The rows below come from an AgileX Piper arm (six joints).
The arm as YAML. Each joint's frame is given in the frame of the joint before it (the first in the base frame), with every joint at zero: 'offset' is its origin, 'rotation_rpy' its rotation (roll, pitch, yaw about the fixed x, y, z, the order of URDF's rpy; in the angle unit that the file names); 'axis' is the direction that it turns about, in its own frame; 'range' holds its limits. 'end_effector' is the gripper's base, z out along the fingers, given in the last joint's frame.
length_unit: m
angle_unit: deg
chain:
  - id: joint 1
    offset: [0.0, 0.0, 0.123]
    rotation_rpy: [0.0, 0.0, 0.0]
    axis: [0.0, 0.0, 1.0]
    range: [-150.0, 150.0]
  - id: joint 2
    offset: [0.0, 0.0, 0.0]
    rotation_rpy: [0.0, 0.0, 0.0]
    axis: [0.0, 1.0, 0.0]
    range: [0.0, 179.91]
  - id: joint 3
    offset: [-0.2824, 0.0, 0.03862]
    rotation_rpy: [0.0, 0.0, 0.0]
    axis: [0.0, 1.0, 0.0]
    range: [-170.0, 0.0]
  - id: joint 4
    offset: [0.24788, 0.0, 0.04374]
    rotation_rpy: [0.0, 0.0, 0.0]
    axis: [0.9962, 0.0, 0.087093]
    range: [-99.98, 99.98]
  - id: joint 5
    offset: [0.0, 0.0, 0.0]
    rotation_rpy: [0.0, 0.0, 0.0]
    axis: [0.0, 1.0, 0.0]
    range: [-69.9, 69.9]
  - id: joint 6
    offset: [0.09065, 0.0, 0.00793]
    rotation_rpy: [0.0, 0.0, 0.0]
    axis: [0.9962, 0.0, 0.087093]
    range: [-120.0, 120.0]
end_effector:
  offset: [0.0, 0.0, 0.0]
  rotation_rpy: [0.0, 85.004, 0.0]
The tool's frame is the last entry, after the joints.
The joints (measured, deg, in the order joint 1, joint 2, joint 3, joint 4, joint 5, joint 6), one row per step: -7.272 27.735 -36.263 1.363 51.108 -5.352; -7.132 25.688 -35.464 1.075 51.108 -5.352; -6.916 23.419 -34.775 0.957 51.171 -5.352; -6.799 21.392 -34.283 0.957 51.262 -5.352; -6.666 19.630 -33.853 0.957 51.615 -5.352; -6.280 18.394 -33.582 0.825 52.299 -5.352; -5.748 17.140 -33.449 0.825 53.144 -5.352; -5.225 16.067 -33.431 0.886 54.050 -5.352; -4.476 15.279 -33.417 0.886 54.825 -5.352; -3.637 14.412 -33.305 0.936 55.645 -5.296; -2.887 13.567 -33.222 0.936 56.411 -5.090; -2.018 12.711 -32.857 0.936 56.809 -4.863; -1.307 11.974 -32.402 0.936 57.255 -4.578; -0.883 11.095 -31.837 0.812 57.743 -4.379
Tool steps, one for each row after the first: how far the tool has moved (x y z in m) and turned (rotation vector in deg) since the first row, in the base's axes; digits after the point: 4 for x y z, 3 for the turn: -0.0063 0.0006 -0.0016 -0.434 -1.203 0.070; -0.0134 0.0016 -0.0027 -0.731 -2.695 0.252; -0.0196 0.0025 -0.0033 -0.904 -4.129 0.366; -0.0252 0.0033 -0.0043 -1.019 -5.102 0.501; -0.0295 0.0040 -0.0056 -1.163 -5.369 0.857; -0.0340 0.0049 -0.0064 -1.173 -5.649 1.399; -0.0381 0.0058 -0.0069 -1.110 -5.808 1.953; -0.0413 0.0065 -0.0075 -1.076 -5.815 2.713; -0.0445 0.0074 -0.0087 -0.940 -5.766 3.549; -0.0477 0.0080 -0.0097 -0.737 -5.780 4.193; -0.0502 0.0086 -0.0117 -0.517 -5.890 4.938; -0.0522 0.0090 -0.0142 -0.237 -5.742 5.493; -0.0545 0.0090 -0.0174 -0.158 -5.570 5.762
